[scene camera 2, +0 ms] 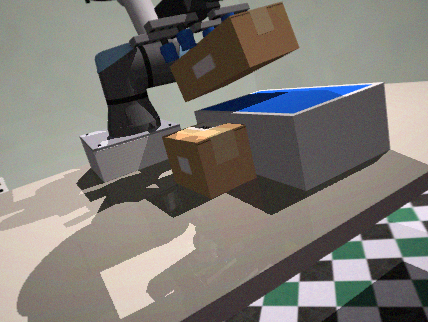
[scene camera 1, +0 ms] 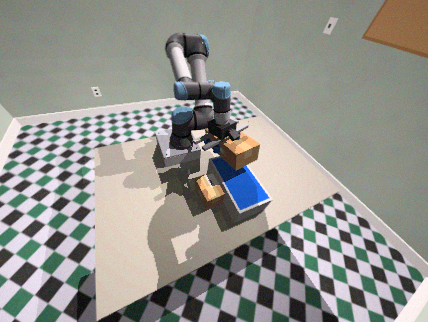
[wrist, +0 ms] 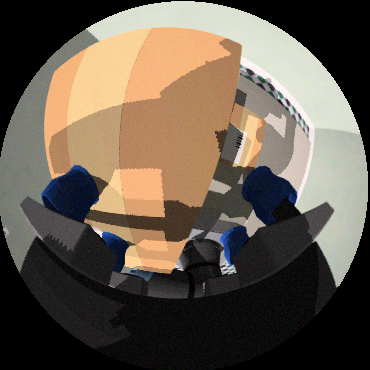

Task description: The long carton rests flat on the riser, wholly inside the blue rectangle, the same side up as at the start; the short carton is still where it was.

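Frame: origin at the arm's base, x ahead, y left, z up, level; centimetres.
Seen in the pictures: hand, tool point: (scene camera 2: 203, 47) (scene camera 1: 222, 142) (wrist: 174, 218); arm's base, link origin: (scene camera 2: 135, 128) (scene camera 1: 181, 141) (wrist: 198, 252).
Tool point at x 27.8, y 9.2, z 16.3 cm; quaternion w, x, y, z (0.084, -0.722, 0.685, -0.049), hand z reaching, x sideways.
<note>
Offsets run from my tool point to a thing's top centre. Level surfaces: height alone.
The long carton (scene camera 1: 242, 150) (scene camera 2: 265, 40) (wrist: 140, 125) hangs tilted in the air above the riser @[dx +16.1, dy +1.2, dz -13.6 cm] (scene camera 1: 245, 216) (scene camera 2: 340, 135), over the end of the blue rectangle @[dx +16.1, dy +1.2, dz -13.6 cm] (scene camera 1: 247, 189) (scene camera 2: 310, 100) nearer the robot base. My suction gripper (scene camera 1: 223, 140) (scene camera 2: 197, 37) (wrist: 172, 220) holds it from above. In the wrist view the two left cups are over the carton's top and the two right cups hang beside it. The short carton @[dx +10.8, dy -14.5, dz -15.2 cm] (scene camera 1: 209, 192) (scene camera 2: 210, 160) (wrist: 255, 137) stands upright on the table, beside the riser's long side. Whether it touches the riser is unclear.
The robot base (scene camera 1: 170, 157) (scene camera 2: 125, 157) stands on the table @[dz -25.6 cm] (scene camera 1: 120, 240) behind the short carton. The riser's grey walls rise higher than the short carton. The arm's dark and blue joints are close behind the held carton. A checkered floor surrounds the table.
</note>
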